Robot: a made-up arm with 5 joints. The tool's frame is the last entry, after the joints.
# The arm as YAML. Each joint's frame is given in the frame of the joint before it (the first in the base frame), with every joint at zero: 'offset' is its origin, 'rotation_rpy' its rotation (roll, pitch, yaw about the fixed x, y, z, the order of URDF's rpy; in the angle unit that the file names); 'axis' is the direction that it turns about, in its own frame. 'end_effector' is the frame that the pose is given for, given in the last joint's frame.
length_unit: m
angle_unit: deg
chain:
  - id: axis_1
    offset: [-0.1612, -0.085, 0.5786]
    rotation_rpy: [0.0, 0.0, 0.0]
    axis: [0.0, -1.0, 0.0]
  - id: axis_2
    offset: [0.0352, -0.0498, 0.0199]
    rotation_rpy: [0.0, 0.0, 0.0]
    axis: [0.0, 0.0, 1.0]
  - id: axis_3
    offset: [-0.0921, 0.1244, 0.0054]
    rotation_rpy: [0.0, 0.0, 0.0]
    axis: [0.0, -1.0, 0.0]
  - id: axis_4
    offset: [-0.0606, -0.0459, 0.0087]
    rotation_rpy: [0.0, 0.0, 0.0]
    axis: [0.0, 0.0, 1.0]
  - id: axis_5
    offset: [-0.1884, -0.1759, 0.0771]
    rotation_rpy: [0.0, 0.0, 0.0]
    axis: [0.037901, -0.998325, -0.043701]
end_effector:
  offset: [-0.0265, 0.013, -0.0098]
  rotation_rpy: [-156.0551, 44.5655, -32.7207]
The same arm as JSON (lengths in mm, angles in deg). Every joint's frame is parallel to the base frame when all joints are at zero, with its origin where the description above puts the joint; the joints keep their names.
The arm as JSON. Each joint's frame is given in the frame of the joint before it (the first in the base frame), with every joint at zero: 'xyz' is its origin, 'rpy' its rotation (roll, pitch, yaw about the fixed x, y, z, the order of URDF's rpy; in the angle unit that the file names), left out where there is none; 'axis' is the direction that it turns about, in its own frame. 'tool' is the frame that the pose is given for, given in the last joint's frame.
{"units": {"length": "mm", "angle": "deg"}, "joints": [
  {"name": "axis_1", "type": "revolute", "origin": {"xyz": [-161.2, -85.0, 578.6]}, "axis": [0.0, -1.0, 0.0]},
  {"name": "axis_2", "type": "revolute", "origin": {"xyz": [35.2, -49.8, 19.9]}, "axis": [0.0, 0.0, 1.0]},
  {"name": "axis_3", "type": "revolute", "origin": {"xyz": [-92.1, 124.4, 5.4]}, "axis": [0.0, -1.0, 0.0]},
  {"name": "axis_4", "type": "revolute", "origin": {"xyz": [-60.6, -45.9, 8.7]}, "axis": [0.0, 0.0, 1.0]},
  {"name": "axis_5", "type": "revolute", "origin": {"xyz": [-188.4, -175.9, 77.1]}, "axis": [0.037901, -0.998325, -0.043701]}
], "tool": {"origin": {"xyz": [-26.5, 13.0, -9.8], "rpy": [-156.06, 44.57, -32.72]}}}

